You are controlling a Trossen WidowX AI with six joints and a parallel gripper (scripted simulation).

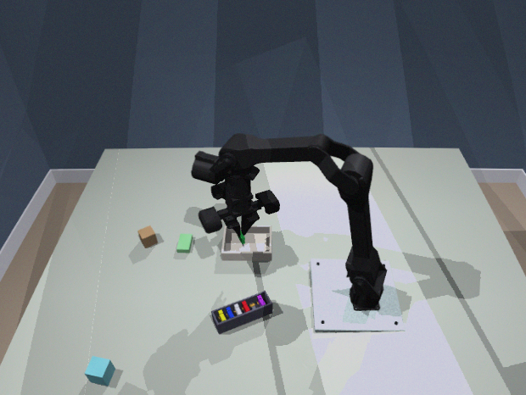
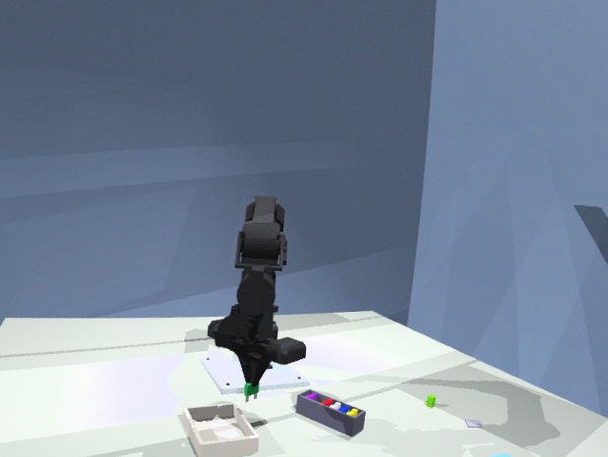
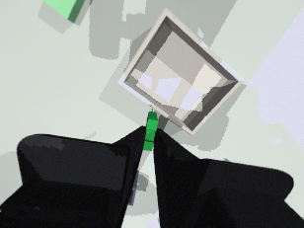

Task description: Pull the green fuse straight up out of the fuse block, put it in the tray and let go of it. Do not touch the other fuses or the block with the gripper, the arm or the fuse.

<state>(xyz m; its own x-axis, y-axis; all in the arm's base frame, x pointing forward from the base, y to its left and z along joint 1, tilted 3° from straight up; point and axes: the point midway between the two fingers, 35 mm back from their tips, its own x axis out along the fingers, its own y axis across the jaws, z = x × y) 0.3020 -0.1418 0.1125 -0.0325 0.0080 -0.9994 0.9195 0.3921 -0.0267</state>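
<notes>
The tray is 10 mm behind my gripper tip, 50 mm to the right of it and 100 mm below it. The rest, counted from my gripper tip: brown cube (270 mm ahead, 80 mm to the right, 80 mm below); green fuse (10 mm below); flat green block (160 mm ahead, 60 mm to the right, 90 mm below).
</notes>
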